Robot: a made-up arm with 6 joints.
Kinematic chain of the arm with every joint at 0, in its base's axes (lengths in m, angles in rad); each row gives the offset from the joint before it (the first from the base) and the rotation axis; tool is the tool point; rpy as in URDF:
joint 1: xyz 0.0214 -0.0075 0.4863 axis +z
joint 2: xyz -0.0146 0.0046 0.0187 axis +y
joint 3: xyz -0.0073 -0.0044 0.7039 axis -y
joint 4: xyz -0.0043 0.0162 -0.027 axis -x
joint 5: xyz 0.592 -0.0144 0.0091 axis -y
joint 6: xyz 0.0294 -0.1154 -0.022 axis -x
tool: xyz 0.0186 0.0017 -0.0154 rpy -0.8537 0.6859 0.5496
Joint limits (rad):
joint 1: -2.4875..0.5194
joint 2: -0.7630..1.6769
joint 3: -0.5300..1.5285
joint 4: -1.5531..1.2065
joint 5: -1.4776..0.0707
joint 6: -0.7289..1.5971
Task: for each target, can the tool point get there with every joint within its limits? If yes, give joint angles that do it. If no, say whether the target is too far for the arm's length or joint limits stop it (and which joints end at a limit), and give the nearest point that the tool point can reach.
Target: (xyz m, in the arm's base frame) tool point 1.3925 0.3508 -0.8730
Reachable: no: too far | nearest point 0.9965 0.2473 -0.1390 | short by 0.840 m
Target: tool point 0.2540 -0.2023 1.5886
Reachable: yes | joints -0.2898 -0.1772 0.5030 0.7450 -1.2562 1.3298
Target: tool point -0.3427 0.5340 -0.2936
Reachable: no: joint limits stop it (at a limit: joint 1, joint 2, joint 3, joint 5) | nearest point -0.2657 -0.0678 -0.0432 | short by 0.656 m
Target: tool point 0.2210 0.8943 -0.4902
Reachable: no: joint limits stop it (at a limit: joint 1, joint 2, joint 4) | nearest point 0.5486 0.3633 -0.1943 | short by 0.691 m
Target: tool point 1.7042 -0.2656 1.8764
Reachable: no: too far | nearest point 1.0501 -0.1653 1.3478 | short by 0.847 m
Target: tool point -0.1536 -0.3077 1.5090
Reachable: yes | joints -1.8100 -0.2645 0.4051 -0.1237 -0.2633 -0.5153
